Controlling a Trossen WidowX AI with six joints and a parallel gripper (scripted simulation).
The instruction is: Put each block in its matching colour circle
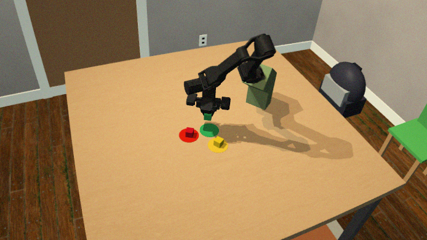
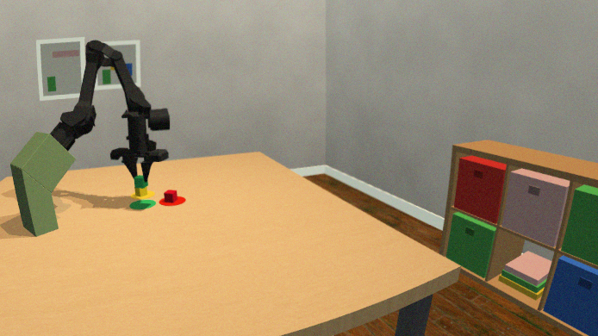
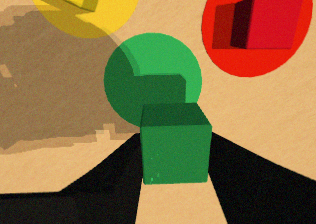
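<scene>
The green circle is 12 cm below my hand, 1 cm to the left of it and 1 cm behind it. Round my hand: red block: 10 cm below, 8 cm ahead, 5 cm to the left; red circle: 12 cm below, 8 cm ahead, 5 cm to the left; green block: 3 cm below.
</scene>
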